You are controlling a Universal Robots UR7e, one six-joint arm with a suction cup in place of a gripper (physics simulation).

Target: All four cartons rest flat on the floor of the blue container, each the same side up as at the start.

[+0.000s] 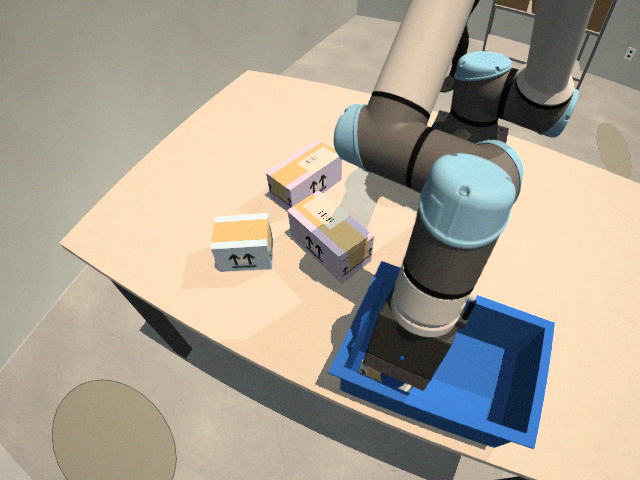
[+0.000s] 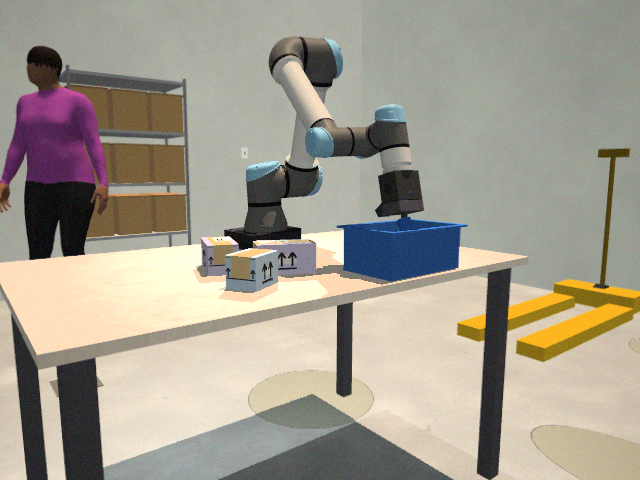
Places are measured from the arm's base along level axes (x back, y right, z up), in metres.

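Where they show: hand, its tool point: (image 2: pixel 406 232); arm's base, origin of its link: (image 2: pixel 266 229).
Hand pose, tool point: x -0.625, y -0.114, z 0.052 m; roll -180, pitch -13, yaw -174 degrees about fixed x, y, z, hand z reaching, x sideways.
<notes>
Each offset is from my tool point to the centre of the thing. Level surfaces: height alone.
A white-edged carton with tan tape @[dy +0.005, dx +0.049, dz -0.062 m] (image 1: pixel 371 371) lies inside the blue container @[dy -0.054, dx +0.080, dz -0.053 m] (image 1: pixel 540 382) (image 2: pixel 398 254), mostly hidden under the tool; its tilt cannot be judged. My gripper (image 1: pixel 395 382) (image 2: pixel 404 219) is a blue suction cup, open, with no carton seen lifted on it. It is tilted and low over that carton; contact is unclear. On the table, a pale blue carton @[dy +0.373, dx +0.093, dz -0.075 m] (image 1: pixel 241 254) (image 2: pixel 240 265) stands at the front left. A lilac carton @[dy +0.243, dx +0.200, dz -0.073 m] (image 1: pixel 330 232) (image 2: pixel 305 259) stands beside the container. Another lilac carton @[dy +0.384, dx +0.310, dz -0.074 m] (image 1: pixel 305 175) (image 2: pixel 219 252) stands behind. Arrows on these three point up.
The container's high walls surround the tool's lower end. The wooden table @[dz -0.113 m] (image 1: pixel 196 155) (image 2: pixel 129 304) has its front edge close to the container. A person (image 2: pixel 56 139) and a shelf rack (image 2: pixel 186 155) are behind, and a yellow pallet truck (image 2: pixel 578 330) stands at the right.
</notes>
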